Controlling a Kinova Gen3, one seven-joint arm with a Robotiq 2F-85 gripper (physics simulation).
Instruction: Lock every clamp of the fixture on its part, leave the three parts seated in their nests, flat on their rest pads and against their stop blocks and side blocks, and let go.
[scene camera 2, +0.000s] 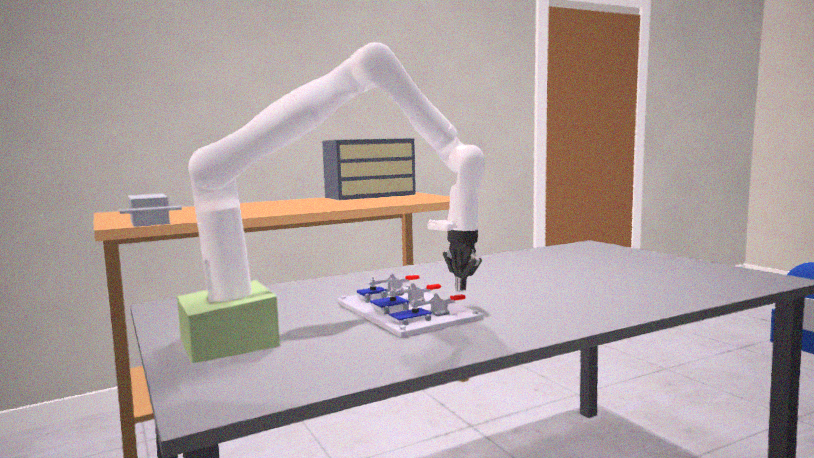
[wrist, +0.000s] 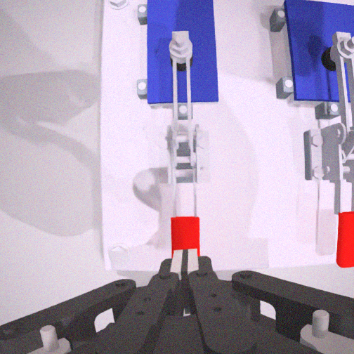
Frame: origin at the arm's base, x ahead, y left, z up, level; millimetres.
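Seen in the pictures: gripper, between the fingertips: (scene camera 2: 460, 291); arm's base, origin of its link: (scene camera 2: 230, 295).
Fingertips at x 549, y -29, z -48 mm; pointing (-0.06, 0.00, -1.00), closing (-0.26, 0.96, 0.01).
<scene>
Offsets run from my fingertips to a thing's top centre. "spot": to the spot under its first point. Level surfaces: height alone.
The white fixture plate @(spot: 64 mm back, 75 mm right, 45 mm down) (scene camera 2: 449, 320) (wrist: 125, 150) bears three blue parts with grey toggle clamps. The near part @(147 mm back, 30 mm right, 29 mm down) (scene camera 2: 401, 315) (wrist: 205, 75) lies under its clamp's arm and black pad; the near clamp's red handle @(spot: 13 mm back, 11 mm right, 11 mm down) (scene camera 2: 457, 297) (wrist: 185, 232) points outward, roughly level. The middle part @(163 mm back, 79 mm left, 24 mm down) (scene camera 2: 382, 302) (wrist: 310, 50) and middle red handle @(spot: 34 mm back, 96 mm left, 5 mm down) (scene camera 2: 433, 286) (wrist: 346, 239) look alike, as do the far part @(180 mm back, 187 mm left, 19 mm down) (scene camera 2: 364, 291) and far red handle @(spot: 54 mm back, 205 mm left, 2 mm down) (scene camera 2: 412, 277). My gripper (scene camera 2: 461, 288) (wrist: 186, 264) is shut and empty, fingers down over the near handle's outer end, partly hiding it. Contact is unclear.
The fixture stands on the grey table @(60 mm down) (scene camera 2: 569, 296). The green base block (scene camera 2: 230, 327) of the arm is at the left. Behind the table, an orange bench (scene camera 2: 284, 210) bears a drawer cabinet (scene camera 2: 331, 170) and a grey vise-like block (scene camera 2: 149, 213).
</scene>
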